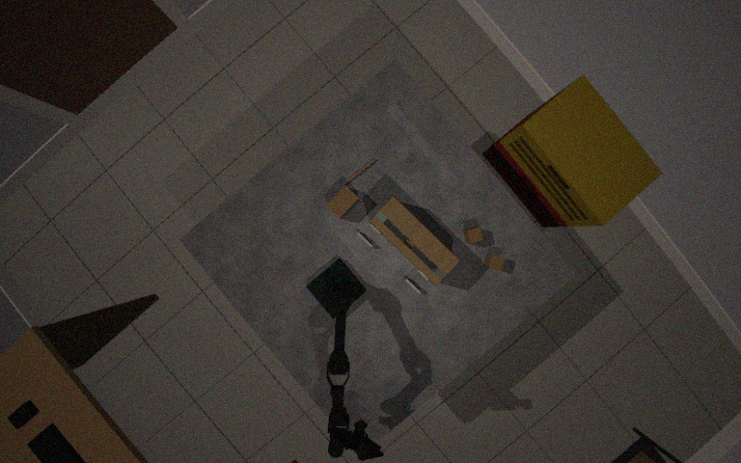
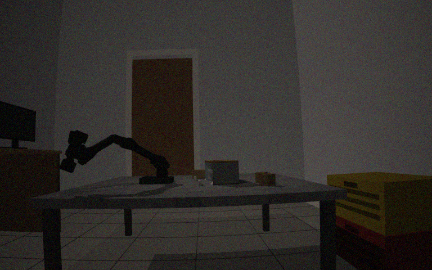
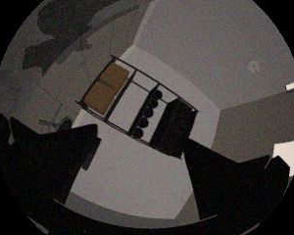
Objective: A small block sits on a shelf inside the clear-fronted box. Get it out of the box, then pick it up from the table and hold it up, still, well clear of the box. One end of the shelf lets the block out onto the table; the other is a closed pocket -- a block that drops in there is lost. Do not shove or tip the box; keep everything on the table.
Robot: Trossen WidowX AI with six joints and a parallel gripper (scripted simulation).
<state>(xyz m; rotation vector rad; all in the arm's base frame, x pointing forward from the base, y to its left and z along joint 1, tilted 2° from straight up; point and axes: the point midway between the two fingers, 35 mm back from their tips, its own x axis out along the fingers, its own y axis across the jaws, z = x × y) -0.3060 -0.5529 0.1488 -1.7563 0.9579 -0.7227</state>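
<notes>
Right now the clear-fronted box is 61 cm ahead of my gripper tip, 54 cm to the left of it and 13 cm below it. From my gripper tip the other things lie so: larger tan block (87 cm to the left, 53 cm ahead, 16 cm below); then small tan block (62 cm ahead, 55 cm to the left, 11 cm below).
</notes>
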